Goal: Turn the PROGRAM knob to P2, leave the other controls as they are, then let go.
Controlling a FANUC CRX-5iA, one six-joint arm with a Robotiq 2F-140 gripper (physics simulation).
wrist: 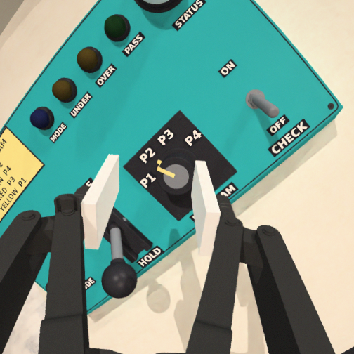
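The PROGRAM knob (176, 176) is a round black knob with a grey cap, on a dark square plate (220, 170) marked P1 to P4. Its yellow pointer (166, 172) points left, close to the P2 label (147, 155), with the P1 label (148, 179) just below. My gripper (155, 175) is open, with its two white pads apart. In the wrist view the knob shows between the pads, nearer the right one, with a gap on both sides. Neither pad appears to hold it; how high they are above the panel is hard to tell. The knob's lower side is partly hidden.
The teal panel (185, 90) has a CHECK toggle (263, 104) tilted toward OFF at the right. A black ball-ended lever (119, 277) stands near HOLD, close below the left pad. Several round lamps, including a green one (117, 27), line the upper left. A yellow note (17, 167) is at the left.
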